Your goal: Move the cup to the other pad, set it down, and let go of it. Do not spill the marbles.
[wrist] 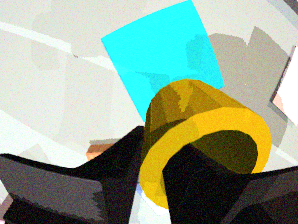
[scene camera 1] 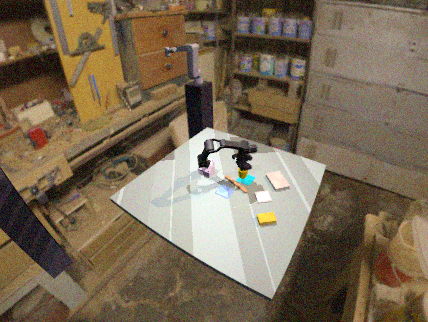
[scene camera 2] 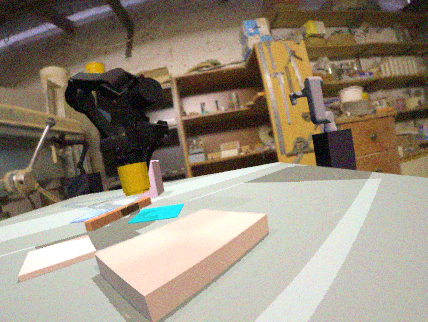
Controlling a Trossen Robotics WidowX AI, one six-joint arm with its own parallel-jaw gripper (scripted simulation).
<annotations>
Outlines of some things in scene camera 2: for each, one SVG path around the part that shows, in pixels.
My gripper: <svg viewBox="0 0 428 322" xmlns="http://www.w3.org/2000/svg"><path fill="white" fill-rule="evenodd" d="M125 114L120 124L125 127L125 136L110 136L101 140L99 146L100 153L112 152L114 148L122 148L120 154L123 154L130 164L146 162L149 173L150 161L154 150L157 147L171 144L170 137L165 135L169 132L167 121L158 120L157 123L151 123L150 117L146 117L144 112Z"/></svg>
A yellow cup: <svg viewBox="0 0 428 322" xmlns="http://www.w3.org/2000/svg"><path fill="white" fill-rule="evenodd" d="M146 162L117 168L125 196L143 194L149 191L151 186Z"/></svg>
A white tile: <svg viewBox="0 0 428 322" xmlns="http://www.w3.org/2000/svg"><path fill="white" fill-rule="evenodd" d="M97 251L88 235L28 253L23 263L24 265L19 272L20 282L29 280L38 275L40 276L95 257Z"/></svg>
</annotations>
